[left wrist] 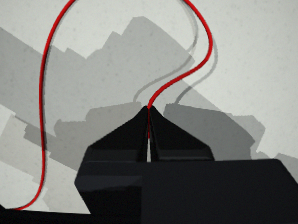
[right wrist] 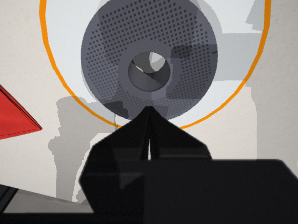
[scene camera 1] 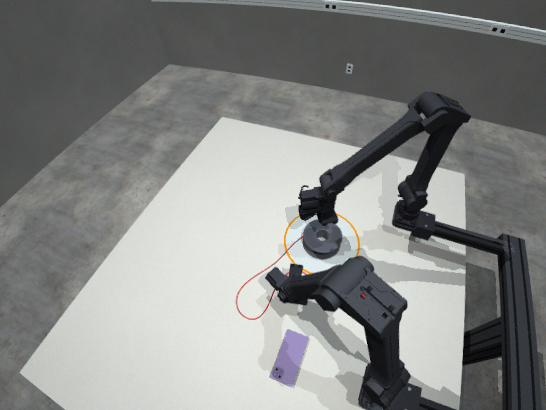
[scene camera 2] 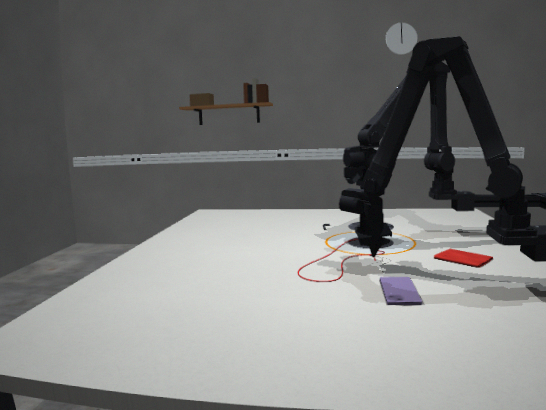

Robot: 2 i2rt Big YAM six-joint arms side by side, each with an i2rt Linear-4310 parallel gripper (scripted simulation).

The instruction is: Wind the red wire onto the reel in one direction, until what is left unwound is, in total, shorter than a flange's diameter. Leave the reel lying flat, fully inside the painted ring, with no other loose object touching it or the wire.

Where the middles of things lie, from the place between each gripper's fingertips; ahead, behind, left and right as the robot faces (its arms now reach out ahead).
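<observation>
My left gripper [scene camera 2: 373, 256] is 10 mm above the dark grey reel, 20 mm past it and 280 mm to the left of it. As for the reel [scene camera 1: 313, 230], I see it 120 mm below my right hand.
</observation>
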